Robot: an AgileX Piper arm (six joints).
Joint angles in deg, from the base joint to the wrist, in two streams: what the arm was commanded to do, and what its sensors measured. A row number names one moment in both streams.
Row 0, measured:
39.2, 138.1, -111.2, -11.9, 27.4, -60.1
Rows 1 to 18, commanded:
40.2, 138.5, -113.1, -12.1, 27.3, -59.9
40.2, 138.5, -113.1, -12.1, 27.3, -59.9
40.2, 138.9, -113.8, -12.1, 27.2, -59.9
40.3, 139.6, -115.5, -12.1, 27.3, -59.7
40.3, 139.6, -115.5, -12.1, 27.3, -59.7
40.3, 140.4, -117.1, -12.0, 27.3, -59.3
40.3, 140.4, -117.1, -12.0, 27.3, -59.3
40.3, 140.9, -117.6, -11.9, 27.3, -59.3
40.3, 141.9, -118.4, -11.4, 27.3, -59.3
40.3, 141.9, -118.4, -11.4, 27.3, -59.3
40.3, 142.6, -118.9, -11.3, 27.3, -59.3
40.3, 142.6, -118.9, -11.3, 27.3, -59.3
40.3, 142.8, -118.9, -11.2, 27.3, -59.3
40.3, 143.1, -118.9, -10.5, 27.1, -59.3
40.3, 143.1, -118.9, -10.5, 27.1, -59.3
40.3, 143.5, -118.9, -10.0, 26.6, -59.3
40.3, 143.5, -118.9, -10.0, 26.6, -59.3
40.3, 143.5, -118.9, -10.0, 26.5, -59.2
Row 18, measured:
40.2, 143.4, -118.4, -10.7, 27.3, -59.9
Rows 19 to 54, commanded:
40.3, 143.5, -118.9, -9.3, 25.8, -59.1
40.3, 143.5, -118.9, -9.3, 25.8, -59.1
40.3, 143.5, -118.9, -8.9, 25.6, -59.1
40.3, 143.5, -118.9, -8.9, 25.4, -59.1
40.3, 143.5, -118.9, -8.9, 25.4, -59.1
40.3, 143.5, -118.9, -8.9, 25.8, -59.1
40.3, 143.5, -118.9, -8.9, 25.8, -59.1
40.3, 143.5, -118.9, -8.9, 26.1, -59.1
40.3, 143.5, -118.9, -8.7, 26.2, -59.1
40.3, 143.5, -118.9, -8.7, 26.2, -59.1
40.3, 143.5, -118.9, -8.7, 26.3, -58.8
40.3, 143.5, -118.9, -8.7, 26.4, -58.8
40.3, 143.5, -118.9, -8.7, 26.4, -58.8
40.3, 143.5, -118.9, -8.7, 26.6, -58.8
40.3, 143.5, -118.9, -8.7, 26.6, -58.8
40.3, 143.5, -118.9, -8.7, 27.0, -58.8
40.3, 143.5, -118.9, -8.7, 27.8, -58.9
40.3, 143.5, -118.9, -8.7, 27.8, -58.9
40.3, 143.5, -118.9, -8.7, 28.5, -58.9
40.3, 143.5, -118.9, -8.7, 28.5, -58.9
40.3, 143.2, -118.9, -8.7, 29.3, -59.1
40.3, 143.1, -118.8, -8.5, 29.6, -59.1
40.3, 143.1, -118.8, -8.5, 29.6, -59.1
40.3, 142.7, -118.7, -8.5, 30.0, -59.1
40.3, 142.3, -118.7, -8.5, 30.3, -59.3
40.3, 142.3, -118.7, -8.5, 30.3, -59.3
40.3, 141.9, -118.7, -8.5, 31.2, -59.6
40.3, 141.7, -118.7, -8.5, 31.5, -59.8
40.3, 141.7, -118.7, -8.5, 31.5, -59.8
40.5, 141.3, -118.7, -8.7, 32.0, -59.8
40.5, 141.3, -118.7, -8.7, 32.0, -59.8
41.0, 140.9, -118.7, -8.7, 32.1, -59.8
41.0, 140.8, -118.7, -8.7, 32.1, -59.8
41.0, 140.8, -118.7, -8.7, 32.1, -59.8
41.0, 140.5, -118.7, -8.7, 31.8, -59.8
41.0, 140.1, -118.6, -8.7, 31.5, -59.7
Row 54, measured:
40.6, 141.8, -118.8, -9.1, 31.7, -59.9
